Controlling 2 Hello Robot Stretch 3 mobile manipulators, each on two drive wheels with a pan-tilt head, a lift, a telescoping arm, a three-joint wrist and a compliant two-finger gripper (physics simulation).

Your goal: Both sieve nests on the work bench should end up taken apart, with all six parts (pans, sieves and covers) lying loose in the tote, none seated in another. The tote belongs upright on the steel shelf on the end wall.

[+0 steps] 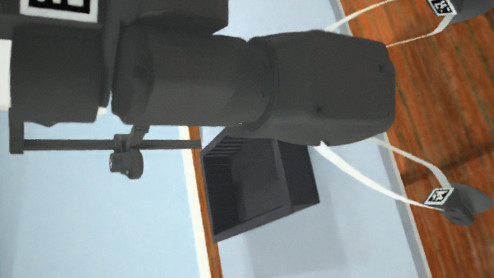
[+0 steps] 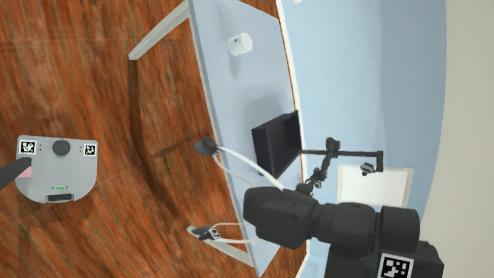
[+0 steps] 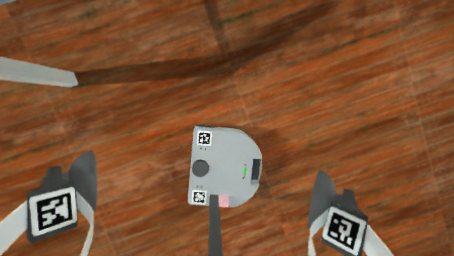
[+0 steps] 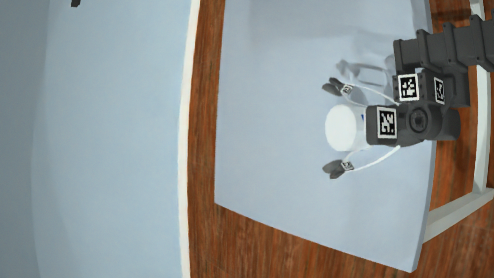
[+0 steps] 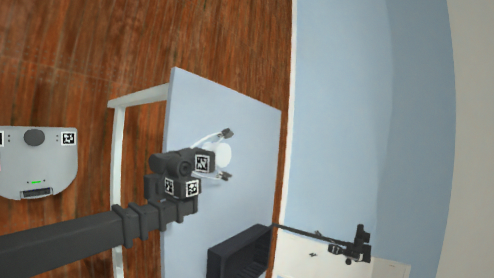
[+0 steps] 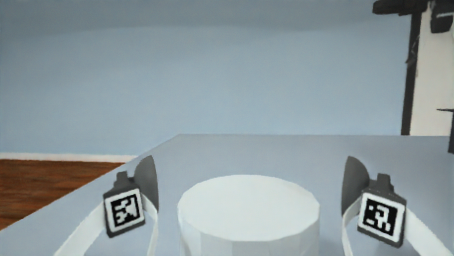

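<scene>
A white cylindrical nest (image 2: 240,44) (image 4: 341,127) (image 5: 223,155) (image 6: 247,215) stands on the work bench (image 2: 225,100) (image 4: 280,150) (image 5: 200,100). The seams between its parts cannot be made out. A second nest does not show. The dark tote (image 1: 255,185) (image 2: 265,150) (image 5: 227,257) stands upright on the bench by the wall; no parts show in its visible inside. My r1 gripper (image 1: 452,102) (image 2: 202,189) (image 3: 204,187) is open and empty, pointing down in front of the bench edge. My r2 gripper (image 4: 332,128) (image 5: 227,154) (image 6: 251,184) is open, one finger on each side of the nest, gaps showing.
A grey robot base (image 2: 60,170) (image 3: 225,165) (image 5: 37,165) stands on the wooden floor in front of the bench. A dark jointed fixture (image 1: 127,162) (image 2: 332,145) (image 5: 360,245) rises behind the tote against the blue wall. The steel shelf cannot be made out.
</scene>
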